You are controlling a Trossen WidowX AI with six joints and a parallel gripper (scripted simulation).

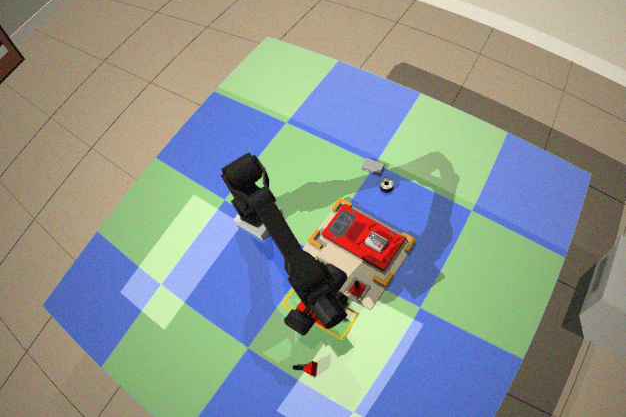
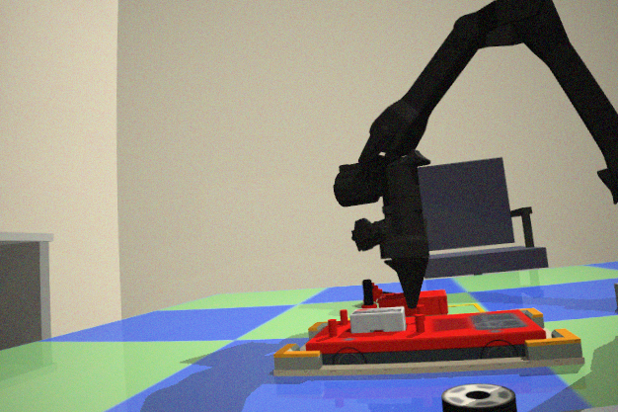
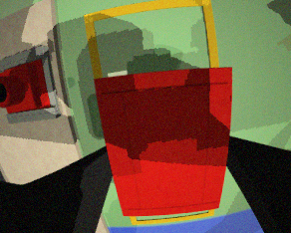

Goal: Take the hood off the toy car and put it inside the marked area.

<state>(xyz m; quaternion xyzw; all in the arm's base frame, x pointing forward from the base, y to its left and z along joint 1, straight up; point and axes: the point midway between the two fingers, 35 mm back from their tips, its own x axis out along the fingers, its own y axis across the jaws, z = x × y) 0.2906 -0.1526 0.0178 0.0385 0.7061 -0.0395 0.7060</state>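
The red hood lies right at my gripper tip. Round my gripper tip: black peg (60 mm ahead, 90 mm to the left, 20 mm above); black-and-white wheel (10 mm behind, 410 mm to the left); beige base plate (10 mm ahead, 200 mm to the left).
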